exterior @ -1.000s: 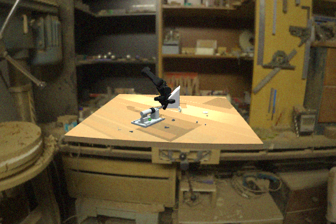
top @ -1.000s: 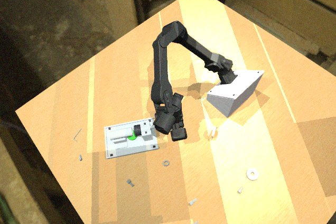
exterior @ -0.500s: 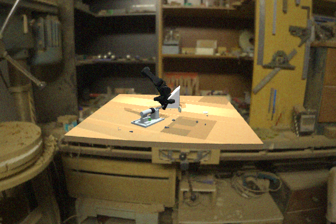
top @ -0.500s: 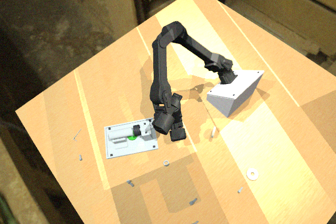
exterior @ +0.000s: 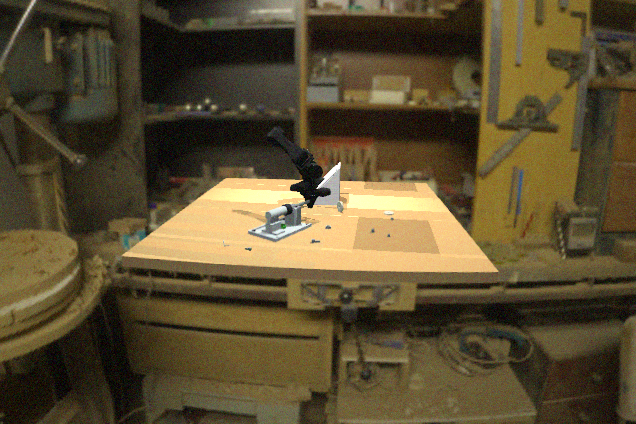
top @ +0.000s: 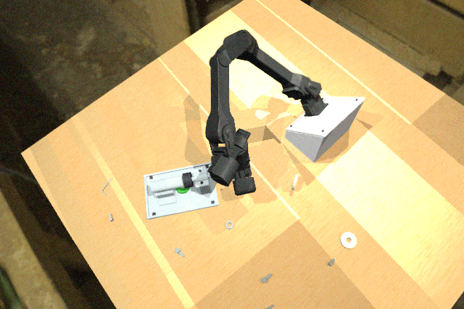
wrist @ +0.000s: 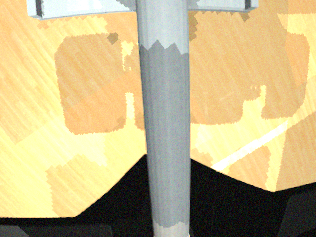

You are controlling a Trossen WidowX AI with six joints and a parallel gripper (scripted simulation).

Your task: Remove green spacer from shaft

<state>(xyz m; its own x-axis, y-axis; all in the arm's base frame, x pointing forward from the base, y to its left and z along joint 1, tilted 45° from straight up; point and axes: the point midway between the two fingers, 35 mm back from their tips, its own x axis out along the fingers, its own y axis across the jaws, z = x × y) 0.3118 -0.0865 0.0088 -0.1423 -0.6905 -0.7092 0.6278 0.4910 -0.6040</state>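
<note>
The grey shaft lies 6 cm ahead of my gripper tip, 5 cm to the right of it and 3 cm above it. Round my gripper tip: green spacer: 14 cm ahead, 13 cm to the right, 3 cm below; allen key: 32 cm ahead, 33 cm to the right, 4 cm below.
</note>
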